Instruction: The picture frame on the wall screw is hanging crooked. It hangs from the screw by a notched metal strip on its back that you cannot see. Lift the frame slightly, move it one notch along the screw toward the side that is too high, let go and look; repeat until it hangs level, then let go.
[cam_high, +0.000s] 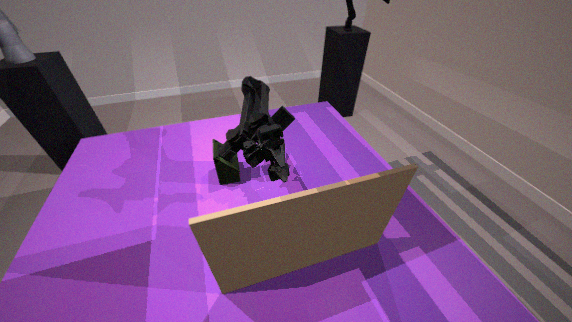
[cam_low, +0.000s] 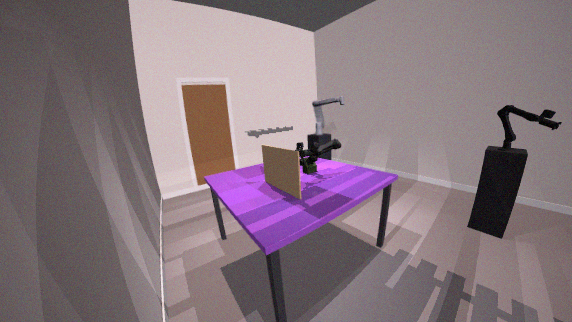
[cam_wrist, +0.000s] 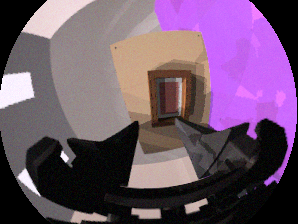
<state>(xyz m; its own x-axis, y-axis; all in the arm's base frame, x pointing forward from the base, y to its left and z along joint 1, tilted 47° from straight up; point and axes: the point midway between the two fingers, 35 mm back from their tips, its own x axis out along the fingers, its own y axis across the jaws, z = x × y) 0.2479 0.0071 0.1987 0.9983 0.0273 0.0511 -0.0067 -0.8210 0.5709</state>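
Right now my gripper tip is 13 cm short of the picture frame, 1 cm to the right of it and 5 cm above it. The rest, counted from my gripper tip: wall panel 14 cm ahead, 3 cm to the left, 7 cm below.
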